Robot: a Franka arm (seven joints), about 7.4 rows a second.
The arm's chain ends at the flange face. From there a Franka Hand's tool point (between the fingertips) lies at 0.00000 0.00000 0.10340 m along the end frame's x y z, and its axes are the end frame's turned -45 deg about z.
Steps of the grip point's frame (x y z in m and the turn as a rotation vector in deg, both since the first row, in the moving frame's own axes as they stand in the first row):
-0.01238, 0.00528, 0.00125, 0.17, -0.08, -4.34
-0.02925, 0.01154, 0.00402, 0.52, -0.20, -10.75
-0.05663, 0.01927, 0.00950, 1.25, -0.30, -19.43
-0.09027, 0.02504, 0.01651, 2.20, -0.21, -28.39
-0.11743, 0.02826, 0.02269, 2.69, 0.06, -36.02
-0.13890, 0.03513, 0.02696, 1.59, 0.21, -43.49
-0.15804, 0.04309, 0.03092, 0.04, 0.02, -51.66
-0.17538, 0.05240, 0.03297, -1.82, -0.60, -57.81
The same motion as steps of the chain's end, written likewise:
-0.00470, 0.01259, 0.00125, 0.06, -0.18, -4.34
-0.01157, 0.02916, 0.00402, 0.23, -0.51, -10.75
-0.02427, 0.05453, 0.00953, 0.67, -1.10, -19.43
-0.04256, 0.08323, 0.01659, 1.41, -1.70, -28.39
-0.05885, 0.10528, 0.02280, 1.94, -1.86, -36.02
-0.07095, 0.12450, 0.02700, 1.27, -0.98, -43.49
-0.08123, 0.14228, 0.03092, 0.04, -0.01, -51.66
-0.08970, 0.15920, 0.03302, -1.71, 0.86, -57.81

